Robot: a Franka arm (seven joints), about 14 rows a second.
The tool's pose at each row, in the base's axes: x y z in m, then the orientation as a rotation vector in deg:
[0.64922, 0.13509, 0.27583, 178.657, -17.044, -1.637]
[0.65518, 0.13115, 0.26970, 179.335, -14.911, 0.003]
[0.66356, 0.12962, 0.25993, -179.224, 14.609, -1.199]
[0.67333, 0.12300, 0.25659, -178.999, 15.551, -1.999]
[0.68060, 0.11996, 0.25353, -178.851, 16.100, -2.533]
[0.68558, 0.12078, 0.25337, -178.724, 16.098, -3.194]
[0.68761, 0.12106, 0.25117, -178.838, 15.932, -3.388]
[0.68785, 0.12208, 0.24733, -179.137, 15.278, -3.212]
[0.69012, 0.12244, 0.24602, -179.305, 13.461, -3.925]
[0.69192, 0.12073, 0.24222, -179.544, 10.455, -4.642]
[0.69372, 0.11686, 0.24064, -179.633, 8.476, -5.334]
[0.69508, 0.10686, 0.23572, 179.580, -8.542, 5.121]
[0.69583, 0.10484, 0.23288, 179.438, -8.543, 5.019]
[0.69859, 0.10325, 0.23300, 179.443, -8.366, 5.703]
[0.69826, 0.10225, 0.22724, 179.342, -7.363, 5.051]
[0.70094, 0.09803, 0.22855, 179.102, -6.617, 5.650]
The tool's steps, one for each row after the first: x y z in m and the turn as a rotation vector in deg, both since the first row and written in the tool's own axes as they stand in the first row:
[0.00670, 0.00268, 0.00604, 0.563, 1.004, -1.393]
[0.01539, 0.00249, 0.01566, 0.857, 1.743, -1.577]
[0.02629, 0.00711, 0.01887, 1.048, 2.235, -0.966]
[0.03406, 0.00868, 0.02181, 1.176, 2.564, -0.608]
[0.03879, 0.00694, 0.02187, 1.331, 2.974, -0.601]
[0.04077, 0.00625, 0.02403, 1.240, 3.107, -0.711]
[0.04088, 0.00517, 0.02786, 0.989, 3.017, -1.142]
[0.04306, 0.00437, 0.02912, 0.986, 3.479, -2.302]
[0.04522, 0.00567, 0.03290, 0.957, 3.949, -4.220]
[0.04775, 0.00911, 0.03447, 0.984, 4.395, -5.480]
[0.05106, 0.01862, 0.03944, 0.740, 4.283, -5.435]
[0.05223, 0.02043, 0.04228, 0.590, 4.234, -5.429]
[0.05523, 0.02147, 0.04212, 0.648, 4.668, -5.540]
[0.05520, 0.02245, 0.04789, 0.439, 4.275, -6.177]
[0.05861, 0.02610, 0.04656, 0.222, 4.688, -6.643]

